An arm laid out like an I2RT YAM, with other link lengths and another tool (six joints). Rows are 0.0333 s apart.
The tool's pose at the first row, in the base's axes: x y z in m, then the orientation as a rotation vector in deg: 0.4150 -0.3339 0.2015 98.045 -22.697 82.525
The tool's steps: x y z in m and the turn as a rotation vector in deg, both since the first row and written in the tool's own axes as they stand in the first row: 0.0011 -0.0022 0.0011 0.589 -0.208 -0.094; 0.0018 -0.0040 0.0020 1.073 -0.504 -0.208; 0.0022 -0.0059 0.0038 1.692 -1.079 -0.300; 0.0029 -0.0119 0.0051 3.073 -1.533 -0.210; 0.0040 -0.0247 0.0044 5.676 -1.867 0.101; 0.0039 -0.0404 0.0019 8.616 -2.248 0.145; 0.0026 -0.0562 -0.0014 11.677 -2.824 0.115
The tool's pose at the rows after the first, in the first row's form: 0.4176 -0.3331 0.2017 98.674 -22.336 82.539; 0.4196 -0.3326 0.2016 99.287 -22.073 82.422; 0.4222 -0.3327 0.2013 100.225 -21.890 82.148; 0.4275 -0.3299 0.1996 101.682 -21.295 82.415; 0.4363 -0.3215 0.1955 104.024 -19.997 83.432; 0.4457 -0.3103 0.1892 106.655 -18.213 84.329; 0.4542 -0.2987 0.1817 109.525 -16.340 85.025
